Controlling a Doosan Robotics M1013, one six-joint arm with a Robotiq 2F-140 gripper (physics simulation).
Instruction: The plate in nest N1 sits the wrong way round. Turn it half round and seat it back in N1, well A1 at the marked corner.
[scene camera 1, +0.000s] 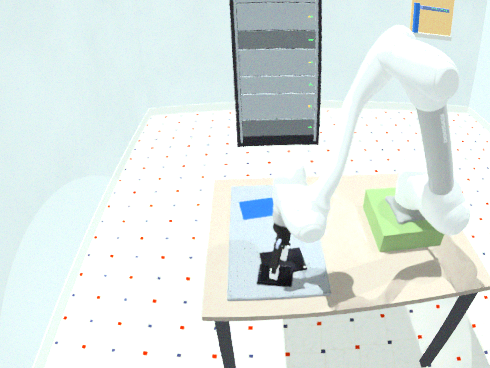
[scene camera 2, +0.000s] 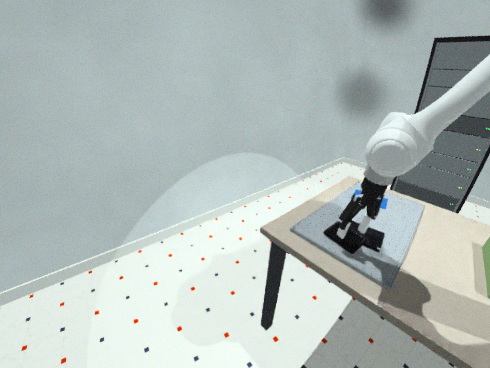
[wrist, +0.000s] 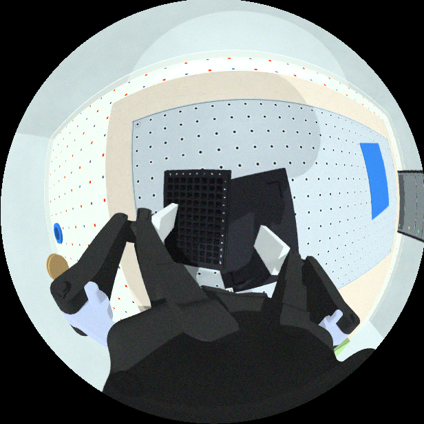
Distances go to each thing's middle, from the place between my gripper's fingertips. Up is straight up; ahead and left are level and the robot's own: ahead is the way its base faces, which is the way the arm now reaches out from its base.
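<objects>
From my hand: blue rectangle (wrist: 372, 156), 2 cm below, 40 cm to the right, 3 cm ahead; black nest (wrist: 253, 202), 1 cm below, 2 cm behind, 5 cm to the right; black plate (wrist: 198, 238), 1 cm ahead, 3 cm to the left.
</objects>
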